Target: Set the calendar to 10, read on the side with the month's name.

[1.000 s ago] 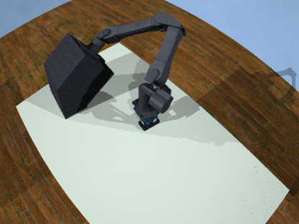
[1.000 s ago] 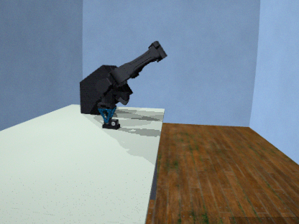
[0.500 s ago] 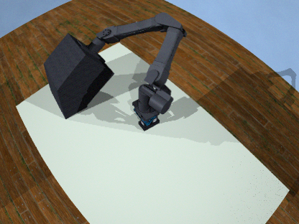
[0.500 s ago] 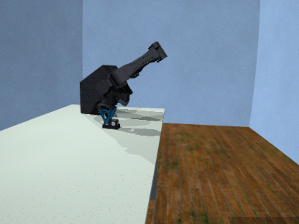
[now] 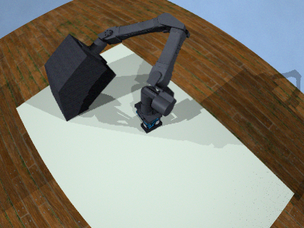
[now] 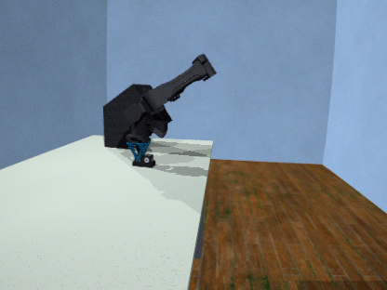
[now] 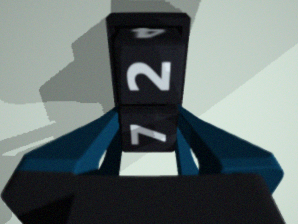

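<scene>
Right now the black tray is 20 mm to the left of my hand and 20 mm below it.
</scene>
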